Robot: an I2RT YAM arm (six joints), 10 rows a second.
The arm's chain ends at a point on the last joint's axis. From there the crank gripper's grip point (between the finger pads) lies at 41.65 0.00 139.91 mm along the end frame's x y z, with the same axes.
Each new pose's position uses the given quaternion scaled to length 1; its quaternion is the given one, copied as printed.
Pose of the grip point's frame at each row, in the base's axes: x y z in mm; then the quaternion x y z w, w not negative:
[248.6 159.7 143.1 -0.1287 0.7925 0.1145 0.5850]
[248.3 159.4 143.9 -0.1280 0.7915 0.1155 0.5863]
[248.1 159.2 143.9 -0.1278 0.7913 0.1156 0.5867]
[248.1 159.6 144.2 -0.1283 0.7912 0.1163 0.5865]
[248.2 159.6 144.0 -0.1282 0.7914 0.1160 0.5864]
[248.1 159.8 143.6 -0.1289 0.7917 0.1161 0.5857]
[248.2 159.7 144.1 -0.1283 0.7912 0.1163 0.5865]
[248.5 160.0 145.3 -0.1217 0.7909 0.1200 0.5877]
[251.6 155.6 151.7 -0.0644 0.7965 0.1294 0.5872]
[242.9 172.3 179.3 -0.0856 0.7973 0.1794 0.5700]
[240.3 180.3 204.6 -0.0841 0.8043 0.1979 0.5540]
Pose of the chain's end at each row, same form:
[134.8 116.2 223.4 -0.1287 0.7925 0.1145 0.5850]
[134.2 115.6 223.8 -0.1280 0.7915 0.1155 0.5863]
[134.0 115.4 223.7 -0.1278 0.7913 0.1156 0.5867]
[134.0 115.6 224.0 -0.1283 0.7912 0.1163 0.5865]
[134.2 115.7 223.8 -0.1282 0.7914 0.1160 0.5864]
[134.2 115.8 223.6 -0.1289 0.7917 0.1161 0.5857]
[134.1 115.7 223.9 -0.1283 0.7912 0.1163 0.5865]
[134.2 115.6 224.5 -0.1217 0.7909 0.1200 0.5877]
[135.7 114.1 230.1 -0.0644 0.7965 0.1294 0.5872]
[134.0 115.8 258.4 -0.0856 0.7973 0.1794 0.5700]
[135.8 119.2 286.2 -0.0841 0.8043 0.1979 0.5540]

